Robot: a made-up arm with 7 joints.
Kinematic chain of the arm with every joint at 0, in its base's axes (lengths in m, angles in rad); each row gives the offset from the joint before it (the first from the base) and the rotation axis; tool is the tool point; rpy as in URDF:
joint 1: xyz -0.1 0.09 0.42 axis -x
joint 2: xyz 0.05 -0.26 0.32 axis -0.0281 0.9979 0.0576
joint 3: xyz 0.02 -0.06 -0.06 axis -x
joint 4: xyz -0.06 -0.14 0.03 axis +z
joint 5: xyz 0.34 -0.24 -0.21 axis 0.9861 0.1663 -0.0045
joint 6: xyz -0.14 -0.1 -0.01 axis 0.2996 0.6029 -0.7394
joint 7: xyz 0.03 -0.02 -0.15 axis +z
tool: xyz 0.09 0.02 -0.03 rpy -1.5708 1.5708 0
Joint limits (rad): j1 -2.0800..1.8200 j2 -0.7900..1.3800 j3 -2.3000..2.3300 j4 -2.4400..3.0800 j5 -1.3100..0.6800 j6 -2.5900..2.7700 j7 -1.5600..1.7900
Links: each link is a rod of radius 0.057 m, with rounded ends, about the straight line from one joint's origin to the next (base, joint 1, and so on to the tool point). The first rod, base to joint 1, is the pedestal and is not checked.
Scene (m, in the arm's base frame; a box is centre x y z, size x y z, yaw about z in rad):
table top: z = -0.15
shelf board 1: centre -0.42 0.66 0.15 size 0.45 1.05 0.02 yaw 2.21
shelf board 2: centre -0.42 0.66 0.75 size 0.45 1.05 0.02 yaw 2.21
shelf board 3: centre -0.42 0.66 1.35 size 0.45 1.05 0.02 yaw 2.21
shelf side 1: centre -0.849 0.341 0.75 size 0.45 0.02 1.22 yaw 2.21
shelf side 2: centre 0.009 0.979 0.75 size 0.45 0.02 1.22 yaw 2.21
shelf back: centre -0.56 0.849 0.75 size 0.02 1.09 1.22 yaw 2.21
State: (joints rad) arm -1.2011 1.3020 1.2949 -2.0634 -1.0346 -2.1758 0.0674
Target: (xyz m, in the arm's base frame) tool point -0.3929 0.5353 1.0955
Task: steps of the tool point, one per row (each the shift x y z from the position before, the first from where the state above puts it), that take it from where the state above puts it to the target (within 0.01 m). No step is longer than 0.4 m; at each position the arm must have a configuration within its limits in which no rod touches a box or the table.
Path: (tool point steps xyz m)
1: -0.0186 -0.0672 0.3420
2: -0.0348 0.0587 0.3513
3: -0.0517 0.1847 0.3073
4: -0.0670 0.2853 0.2116
5: -0.0785 0.3375 0.0794
6: -0.0837 0.3270 -0.0637
7: -0.0815 0.2548 -0.1867

